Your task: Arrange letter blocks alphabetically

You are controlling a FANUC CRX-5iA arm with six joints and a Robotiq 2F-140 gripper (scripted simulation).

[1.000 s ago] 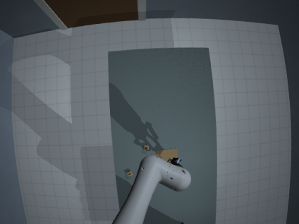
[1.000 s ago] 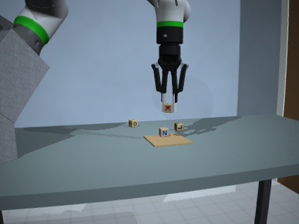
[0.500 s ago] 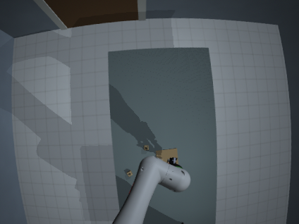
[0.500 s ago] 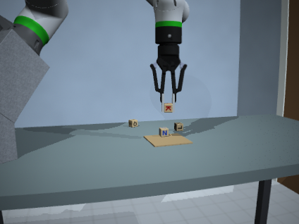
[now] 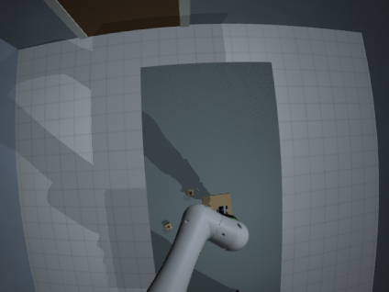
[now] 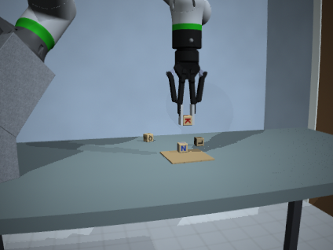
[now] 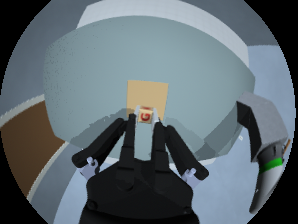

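Now: the tan mat 140 mm below my hand.
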